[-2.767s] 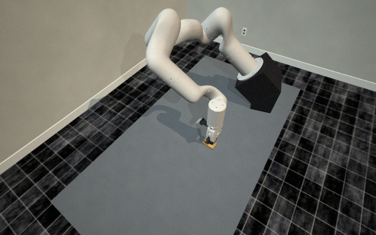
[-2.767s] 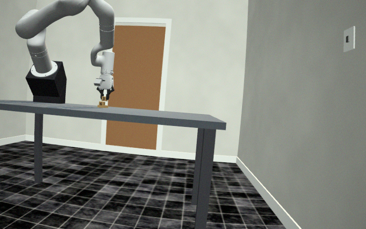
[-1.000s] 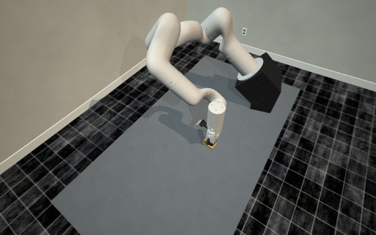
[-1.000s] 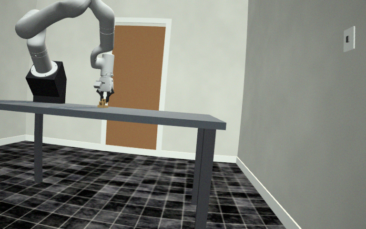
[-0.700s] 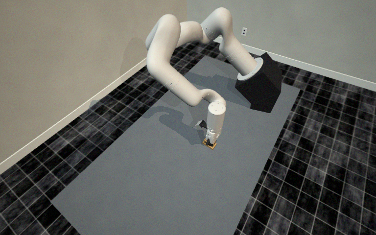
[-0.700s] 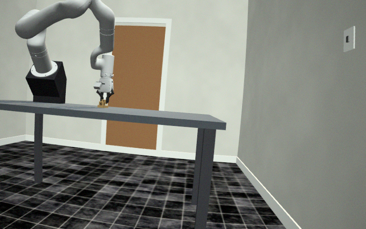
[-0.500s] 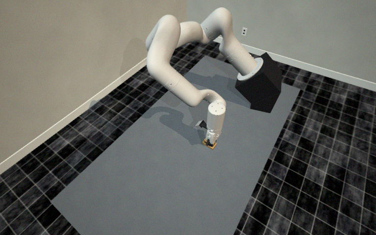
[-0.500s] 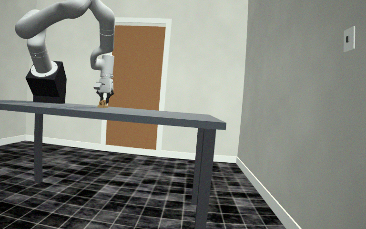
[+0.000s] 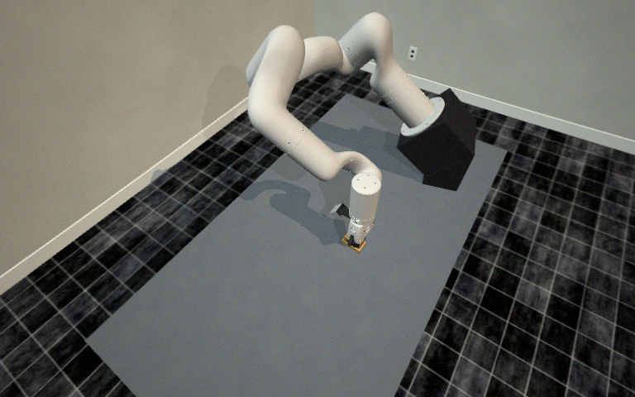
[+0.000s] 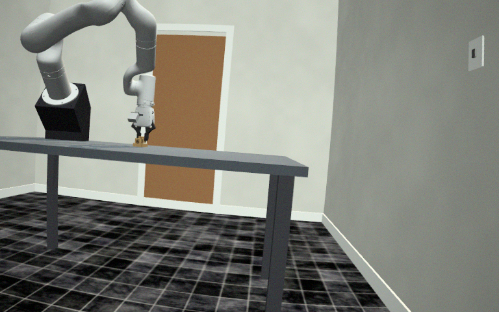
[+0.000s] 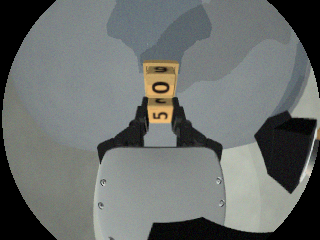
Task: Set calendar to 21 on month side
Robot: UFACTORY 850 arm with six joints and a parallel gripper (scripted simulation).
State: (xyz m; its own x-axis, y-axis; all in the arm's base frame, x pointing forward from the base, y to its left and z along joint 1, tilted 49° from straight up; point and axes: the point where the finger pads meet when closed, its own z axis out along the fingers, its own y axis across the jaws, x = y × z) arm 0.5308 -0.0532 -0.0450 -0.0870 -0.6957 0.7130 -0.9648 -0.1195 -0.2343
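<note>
The orange tray is 40 mm below my hand and 20 mm to the right of it.
</note>
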